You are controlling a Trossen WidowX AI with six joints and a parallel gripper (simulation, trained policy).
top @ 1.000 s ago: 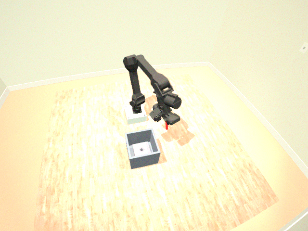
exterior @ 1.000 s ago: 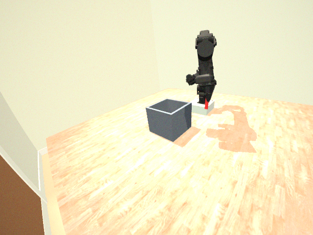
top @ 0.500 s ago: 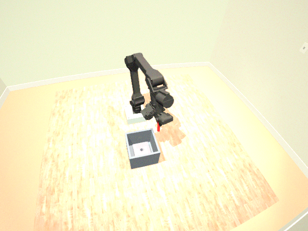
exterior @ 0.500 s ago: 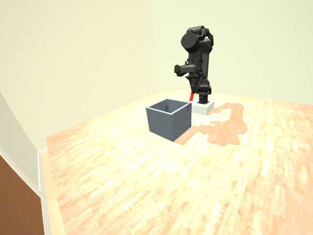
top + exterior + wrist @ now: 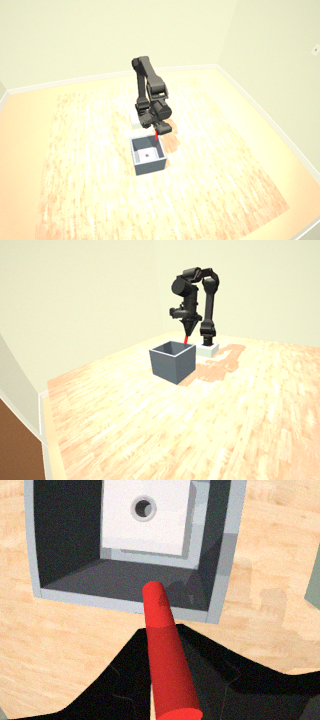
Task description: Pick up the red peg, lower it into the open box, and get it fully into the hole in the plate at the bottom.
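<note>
The plate is 4 cm ahead of my gripper tip, 6 cm to the right of it and 14 cm below it. Round my gripper tip: red peg: 1 cm to the right, 1 cm above.
</note>
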